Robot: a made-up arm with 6 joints. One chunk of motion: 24 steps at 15 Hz.
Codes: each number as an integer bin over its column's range. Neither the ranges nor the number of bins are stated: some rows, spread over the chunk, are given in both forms.
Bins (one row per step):
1: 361 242 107 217 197 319
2: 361 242 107 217 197 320
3: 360 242 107 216 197 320
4: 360 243 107 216 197 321
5: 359 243 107 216 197 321
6: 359 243 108 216 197 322
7: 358 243 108 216 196 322
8: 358 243 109 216 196 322
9: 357 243 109 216 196 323
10: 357 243 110 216 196 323
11: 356 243 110 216 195 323
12: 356 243 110 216 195 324
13: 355 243 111 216 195 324
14: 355 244 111 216 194 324
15: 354 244 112 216 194 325
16: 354 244 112 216 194 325
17: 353 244 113 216 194 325
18: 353 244 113 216 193 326
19: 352 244 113 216 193 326
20: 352 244 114 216 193 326
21: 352 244 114 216 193 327
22: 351 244 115 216 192 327
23: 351 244 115 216 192 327
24: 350 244 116 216 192 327
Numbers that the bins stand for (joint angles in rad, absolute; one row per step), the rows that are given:
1: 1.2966 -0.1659 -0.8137 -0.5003 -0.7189 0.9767
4: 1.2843 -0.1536 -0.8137 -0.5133 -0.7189 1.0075
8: 1.2597 -0.1536 -0.8027 -0.5133 -0.7312 1.0229
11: 1.2351 -0.1536 -0.7973 -0.5133 -0.7435 1.0383
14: 1.2228 -0.1413 -0.7918 -0.5133 -0.7558 1.0536
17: 1.1982 -0.1413 -0.7808 -0.5133 -0.7558 1.0690
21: 1.1859 -0.1413 -0.7753 -0.5133 -0.7681 1.0998
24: 1.1614 -0.1413 -0.7644 -0.5133 -0.7804 1.0998
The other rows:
2: 1.2966 -0.1659 -0.8137 -0.5003 -0.7189 0.9921
3: 1.2843 -0.1659 -0.8137 -0.5133 -0.7189 0.9921
5: 1.2720 -0.1536 -0.8137 -0.5133 -0.7189 1.0075
6: 1.2720 -0.1536 -0.8082 -0.5133 -0.7189 1.0229
7: 1.2597 -0.1536 -0.8082 -0.5133 -0.7312 1.0229
9: 1.2474 -0.1536 -0.8027 -0.5133 -0.7312 1.0383
10: 1.2474 -0.1536 -0.7973 -0.5133 -0.7312 1.0383
12: 1.2351 -0.1536 -0.7973 -0.5133 -0.7435 1.0536
13: 1.2228 -0.1536 -0.7918 -0.5133 -0.7435 1.0536
15: 1.2105 -0.1413 -0.7863 -0.5133 -0.7558 1.0690
16: 1.2105 -0.1413 -0.7863 -0.5133 -0.7558 1.0690
18: 1.1982 -0.1413 -0.7808 -0.5133 -0.7681 1.0844
19: 1.1859 -0.1413 -0.7808 -0.5133 -0.7681 1.0844
20: 1.1859 -0.1413 -0.7753 -0.5133 -0.7681 1.0844
22: 1.1737 -0.1413 -0.7699 -0.5133 -0.7804 1.0998
23: 1.1737 -0.1413 -0.7699 -0.5133 -0.7804 1.0998

